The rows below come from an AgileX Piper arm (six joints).
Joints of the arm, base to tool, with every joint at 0 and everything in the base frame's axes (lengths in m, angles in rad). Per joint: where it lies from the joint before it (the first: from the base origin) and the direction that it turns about. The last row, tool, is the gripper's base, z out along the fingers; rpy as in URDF.
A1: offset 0 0 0.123 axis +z
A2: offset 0 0 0 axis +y
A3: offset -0.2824 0 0.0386 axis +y
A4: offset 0.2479 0 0.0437 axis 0.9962 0 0.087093
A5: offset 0 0 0 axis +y
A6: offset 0.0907 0 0.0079 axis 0.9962 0 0.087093
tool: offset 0 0 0 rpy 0 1.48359 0
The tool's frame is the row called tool.
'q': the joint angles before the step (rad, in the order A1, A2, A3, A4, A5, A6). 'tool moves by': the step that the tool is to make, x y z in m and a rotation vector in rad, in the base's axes. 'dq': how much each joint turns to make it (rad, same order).
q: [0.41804, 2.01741, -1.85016, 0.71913, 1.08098, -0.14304]
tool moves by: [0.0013, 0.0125, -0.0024, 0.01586, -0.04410, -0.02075]
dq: [0.02905, 0.01014, -0.00027, -0.00005, -0.07546, 0.00040]
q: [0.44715, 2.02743, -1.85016, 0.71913, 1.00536, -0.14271]
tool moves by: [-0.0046, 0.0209, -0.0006, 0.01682, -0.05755, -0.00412]
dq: [0.05241, 0.00701, -0.00039, -0.00612, -0.08706, 0.00029]
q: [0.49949, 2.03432, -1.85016, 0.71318, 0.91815, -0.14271]
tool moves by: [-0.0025, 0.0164, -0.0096, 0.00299, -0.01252, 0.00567]
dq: [0.03712, 0.02404, 0.00031, -0.00010, -0.04847, -0.00009]
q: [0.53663, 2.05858, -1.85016, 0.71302, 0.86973, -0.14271]
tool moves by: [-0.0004, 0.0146, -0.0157, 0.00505, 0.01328, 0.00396]
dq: [0.02791, 0.03719, 0.00024, 0.01655, -0.03621, -0.00313]
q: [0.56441, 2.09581, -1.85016, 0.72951, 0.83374, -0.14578]
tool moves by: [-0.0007, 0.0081, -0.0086, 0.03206, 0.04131, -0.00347]
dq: [0.01048, 0.02302, 0.00037, 0.05102, -0.00799, -0.00013]
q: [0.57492, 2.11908, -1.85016, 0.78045, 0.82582, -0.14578]
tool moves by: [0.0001, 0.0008, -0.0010, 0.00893, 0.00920, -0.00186]
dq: [-0.00002, 0.00309, 0.00045, 0.01337, -0.00014, -0.00110]
